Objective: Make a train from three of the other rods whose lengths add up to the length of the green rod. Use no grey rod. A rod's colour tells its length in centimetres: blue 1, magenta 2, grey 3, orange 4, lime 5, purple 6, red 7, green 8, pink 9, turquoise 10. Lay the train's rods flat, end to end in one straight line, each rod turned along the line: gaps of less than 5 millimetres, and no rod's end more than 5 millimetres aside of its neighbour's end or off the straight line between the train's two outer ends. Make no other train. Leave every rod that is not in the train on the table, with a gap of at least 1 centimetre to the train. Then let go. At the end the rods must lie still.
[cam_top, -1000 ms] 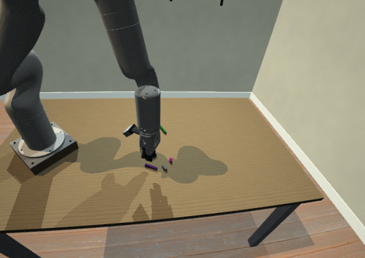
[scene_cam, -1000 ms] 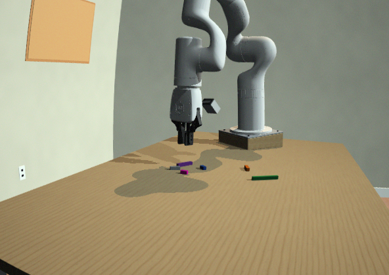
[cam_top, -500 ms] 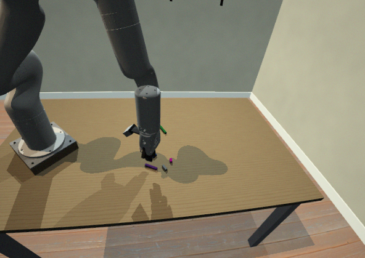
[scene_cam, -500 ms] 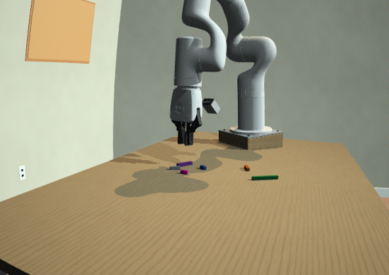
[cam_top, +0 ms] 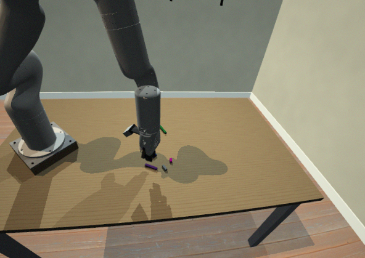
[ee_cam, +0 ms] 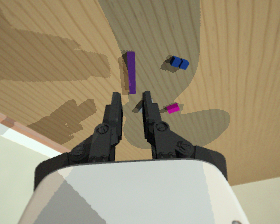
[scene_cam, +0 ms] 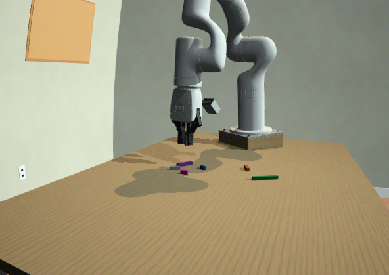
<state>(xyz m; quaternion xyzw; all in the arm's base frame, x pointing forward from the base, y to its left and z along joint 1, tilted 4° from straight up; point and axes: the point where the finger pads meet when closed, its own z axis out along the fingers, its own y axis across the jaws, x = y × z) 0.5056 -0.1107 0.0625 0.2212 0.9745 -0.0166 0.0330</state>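
Now: the purple rod 8 cm below my hand. From my hand the other things lie so: grey rod (6 cm ahead, 1 cm to the right, 8 cm below); orange rod (4 cm behind, 19 cm to the left, 8 cm below); magenta rod (9 cm ahead, 4 cm to the left, 8 cm below).
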